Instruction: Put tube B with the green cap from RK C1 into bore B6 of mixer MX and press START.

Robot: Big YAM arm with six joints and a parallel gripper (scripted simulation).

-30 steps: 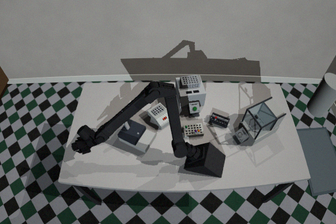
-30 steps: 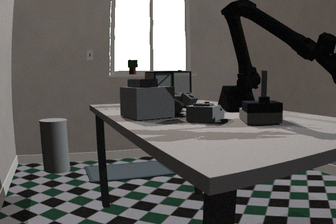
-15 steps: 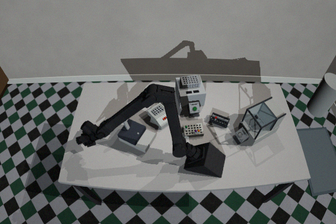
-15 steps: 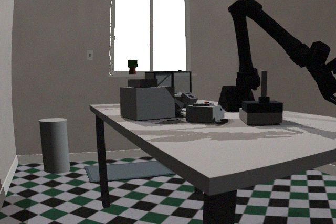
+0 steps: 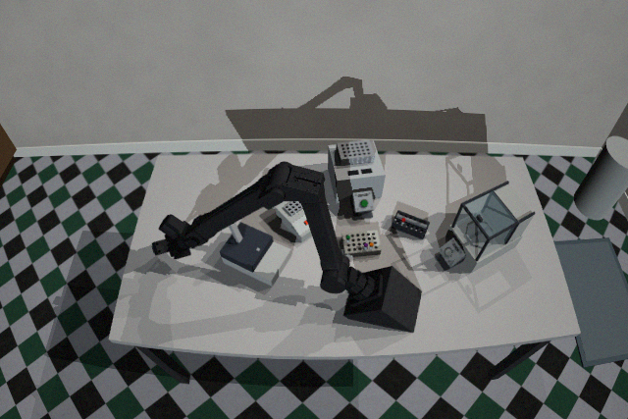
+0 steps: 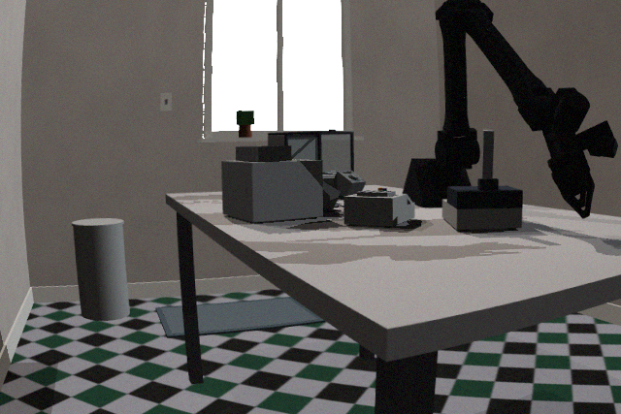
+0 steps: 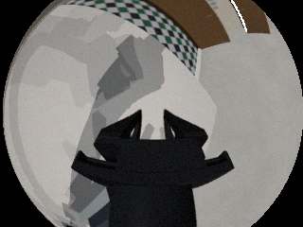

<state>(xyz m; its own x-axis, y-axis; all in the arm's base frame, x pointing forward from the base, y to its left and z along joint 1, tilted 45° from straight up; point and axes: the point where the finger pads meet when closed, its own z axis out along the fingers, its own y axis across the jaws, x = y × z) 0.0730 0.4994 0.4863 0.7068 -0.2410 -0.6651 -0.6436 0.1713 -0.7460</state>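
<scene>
Right now my hand is 620 mm to the left of the tube B, 140 mm short of it and 30 mm above it. Round my hand: dry block DB: 430 mm to the right, 220 mm ahead, 30 mm below; tube rack RK: 660 mm to the right, 140 mm ahead, 50 mm below; green start key: 660 mm to the right, 280 mm ahead, 10 mm above.
</scene>
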